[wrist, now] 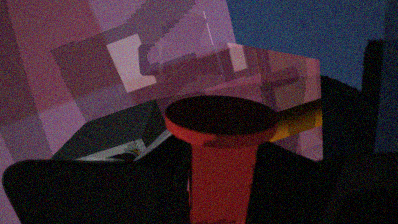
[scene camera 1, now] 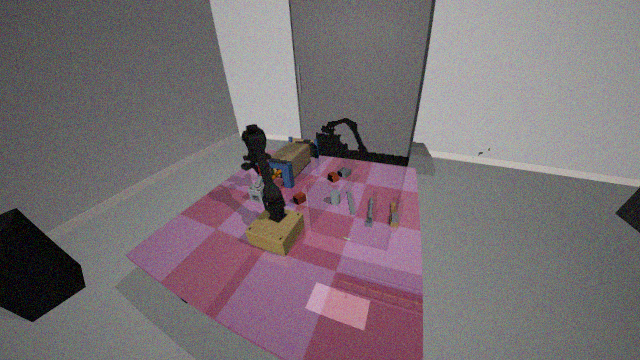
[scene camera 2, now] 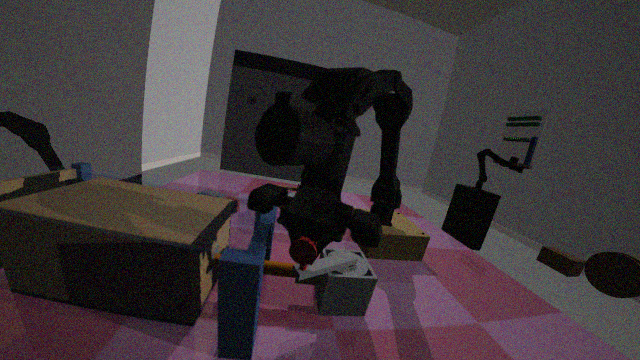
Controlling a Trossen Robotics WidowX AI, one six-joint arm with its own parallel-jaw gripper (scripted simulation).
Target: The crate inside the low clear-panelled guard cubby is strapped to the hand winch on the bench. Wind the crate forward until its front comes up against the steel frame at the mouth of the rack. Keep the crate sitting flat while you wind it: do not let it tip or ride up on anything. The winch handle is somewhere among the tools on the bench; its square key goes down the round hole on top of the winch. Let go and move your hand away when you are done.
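Observation:
My gripper is there in the pictures, and the wrist view shows it too. I also see a blue steel frame.

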